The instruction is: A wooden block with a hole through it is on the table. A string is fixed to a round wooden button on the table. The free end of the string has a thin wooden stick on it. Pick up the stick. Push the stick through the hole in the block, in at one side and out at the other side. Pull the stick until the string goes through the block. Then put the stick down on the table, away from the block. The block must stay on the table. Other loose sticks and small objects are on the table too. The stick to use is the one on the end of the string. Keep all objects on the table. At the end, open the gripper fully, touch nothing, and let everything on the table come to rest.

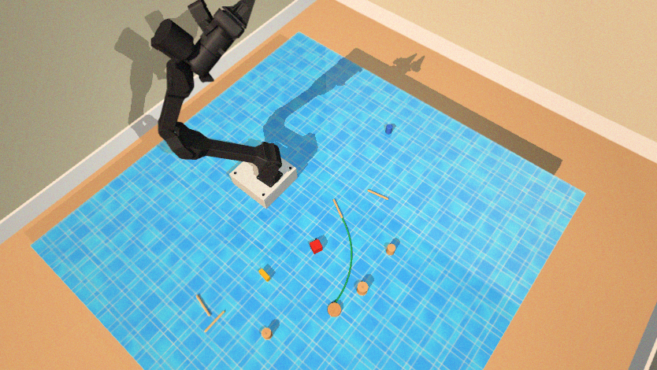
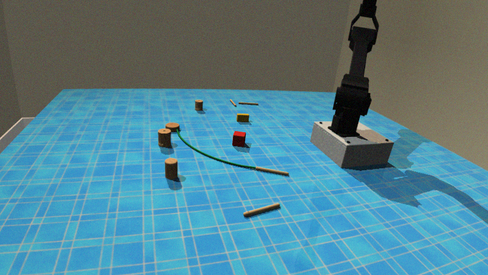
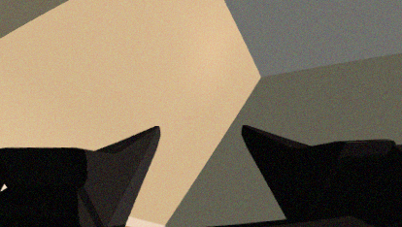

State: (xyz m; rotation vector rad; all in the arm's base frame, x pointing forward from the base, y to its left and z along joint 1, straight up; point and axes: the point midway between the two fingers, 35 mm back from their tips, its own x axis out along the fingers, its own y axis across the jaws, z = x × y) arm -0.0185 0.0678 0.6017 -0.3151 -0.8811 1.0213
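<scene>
My gripper tip is 670 mm above the small red block, 270 mm short of it and 190 mm to the left of it. Also, from my gripper tip: yellow block: 670 mm below, 360 mm to the right, 200 mm ahead; small blue object: 670 mm below, 340 mm to the left, 220 mm ahead; small wooden cylinder: 660 mm below, 470 mm ahead, 220 mm to the right.
</scene>
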